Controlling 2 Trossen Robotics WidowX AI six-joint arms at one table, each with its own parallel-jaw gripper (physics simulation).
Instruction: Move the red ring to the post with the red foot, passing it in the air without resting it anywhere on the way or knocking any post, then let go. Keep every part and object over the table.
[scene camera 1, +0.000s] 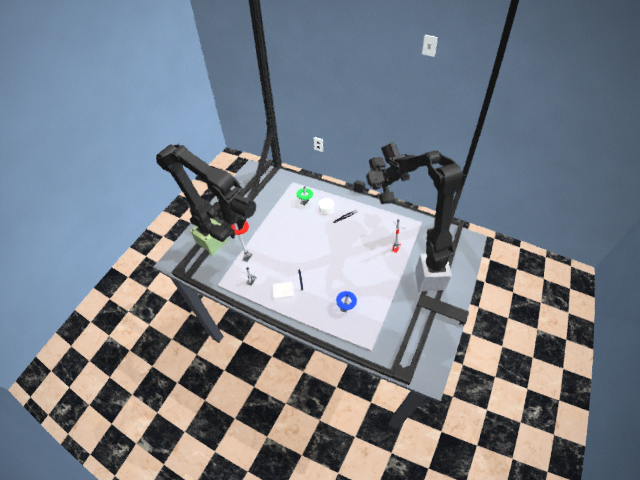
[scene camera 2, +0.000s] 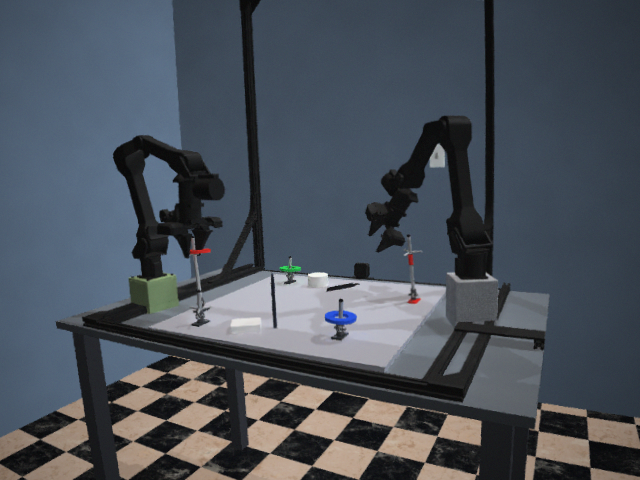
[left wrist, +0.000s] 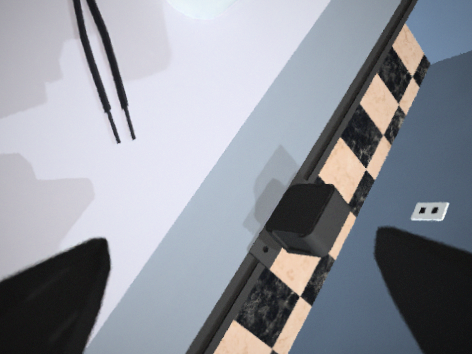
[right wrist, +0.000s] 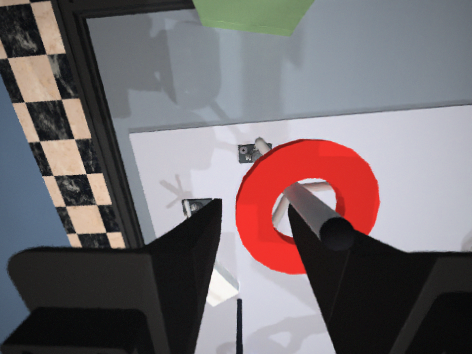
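Seen in the pictures: left gripper, fingertip midpoint: (scene camera 1: 370, 187) (scene camera 2: 373, 243) (left wrist: 244, 247); right gripper, fingertip midpoint: (scene camera 1: 236, 234) (scene camera 2: 192, 257) (right wrist: 255, 206); left arm's base, origin of the base link: (scene camera 1: 435, 264) (scene camera 2: 471, 276); right arm's base, origin of the base link: (scene camera 1: 206, 228) (scene camera 2: 152, 276).
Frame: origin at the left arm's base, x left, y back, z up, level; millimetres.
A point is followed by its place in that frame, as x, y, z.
Observation:
The red ring (scene camera 1: 240, 227) (scene camera 2: 202, 251) @[-116, -687, 64] (right wrist: 357, 165) @[-173, -718, 61] is around the upper part of a tall grey post (scene camera 2: 197, 284) @[-129, -712, -30] (right wrist: 312, 210) @[-144, -725, 88] that leans slightly left in scene camera 2. My right gripper (scene camera 2: 194, 252) @[-120, -716, 49] (right wrist: 255, 206) @[-120, -716, 49] is partly open at the ring; in the right wrist view the ring's left rim lies between its fingertips, with one tip over the hole beside the post. Whether they touch is unclear. The post with the red foot (scene camera 1: 396, 240) @[-150, -119, -46] (scene camera 2: 412, 279) @[-148, -119, -40] stands upright at the right, with no ring. My left gripper (scene camera 1: 379, 188) @[-371, -205, 27] (scene camera 2: 375, 242) @[-371, -205, 27] (left wrist: 244, 247) @[-371, -205, 27] is open, high above the far edge.
A green ring (scene camera 1: 299, 195) @[-416, -504, -54] (scene camera 2: 283, 269) @[-400, -501, -54], white cup (scene camera 1: 326, 206) @[-362, -388, -71] and tweezers (scene camera 1: 345, 216) @[-320, -308, -98] (left wrist: 95, 55) @[-329, -297, -96] are at the back. A short post (scene camera 1: 250, 279) @[3, -672, -65], white block (scene camera 1: 282, 290) @[38, -553, -86] (scene camera 2: 245, 324) @[53, -549, -86], upright black rod (scene camera 1: 300, 279) @[28, -483, -29] (scene camera 2: 273, 302) @[28, -482, -41] and blue ring (scene camera 1: 339, 303) @[113, -348, -54] (scene camera 2: 332, 319) @[123, -341, -56] on its post are in front.

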